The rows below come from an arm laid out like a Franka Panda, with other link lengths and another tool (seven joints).
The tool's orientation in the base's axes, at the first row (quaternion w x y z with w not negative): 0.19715 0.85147 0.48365 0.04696
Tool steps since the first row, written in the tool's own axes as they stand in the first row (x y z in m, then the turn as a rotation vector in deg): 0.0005 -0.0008 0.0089 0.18 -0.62 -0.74; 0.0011 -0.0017 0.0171 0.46 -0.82 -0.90; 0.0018 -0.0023 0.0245 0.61 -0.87 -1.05; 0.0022 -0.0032 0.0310 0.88 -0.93 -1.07; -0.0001 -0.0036 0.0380 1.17 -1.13 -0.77; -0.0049 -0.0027 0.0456 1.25 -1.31 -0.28; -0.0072 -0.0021 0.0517 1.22 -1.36 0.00; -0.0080 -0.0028 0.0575 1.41 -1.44 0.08; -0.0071 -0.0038 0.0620 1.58 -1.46 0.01
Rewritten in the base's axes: 0.0020 -0.0018 -0.0085 -0.60 0.65 0.42; 0.0038 -0.0033 -0.0165 -0.66 1.02 0.46; 0.0057 -0.0046 -0.0236 -0.66 1.21 0.56; 0.0070 -0.0057 -0.0299 -0.57 1.47 0.53; 0.0073 -0.0095 -0.0362 -0.50 1.72 0.15; 0.0076 -0.0161 -0.0423 -0.47 1.73 -0.38; 0.0085 -0.0201 -0.0475 -0.45 1.65 -0.65; 0.0091 -0.0222 -0.0530 -0.39 1.82 -0.78; 0.0100 -0.0223 -0.0576 -0.34 1.99 -0.74
